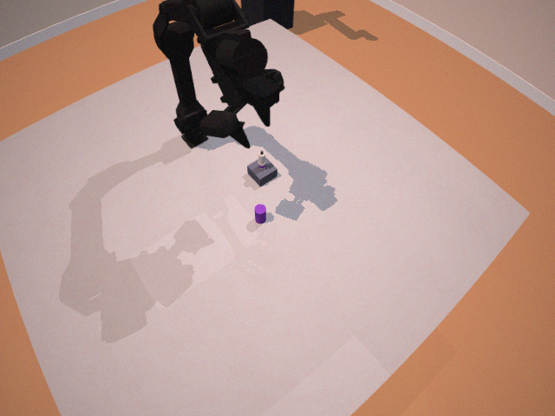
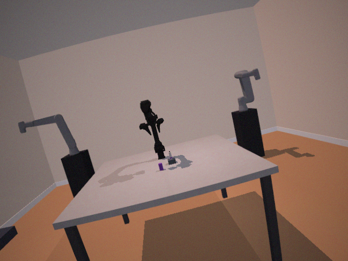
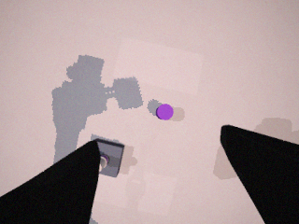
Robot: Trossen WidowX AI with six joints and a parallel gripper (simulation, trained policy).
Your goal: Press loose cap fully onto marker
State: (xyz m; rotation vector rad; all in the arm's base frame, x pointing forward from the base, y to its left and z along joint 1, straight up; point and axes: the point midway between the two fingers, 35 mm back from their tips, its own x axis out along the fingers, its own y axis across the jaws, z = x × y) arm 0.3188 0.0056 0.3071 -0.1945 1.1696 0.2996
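My gripper tip is now 30 mm short of the purple cap, 20 mm to the left of it and 250 mm above it. The rest, counted from my gripper tip: dark grey holder block: 90 mm behind, 70 mm to the left, 260 mm below.
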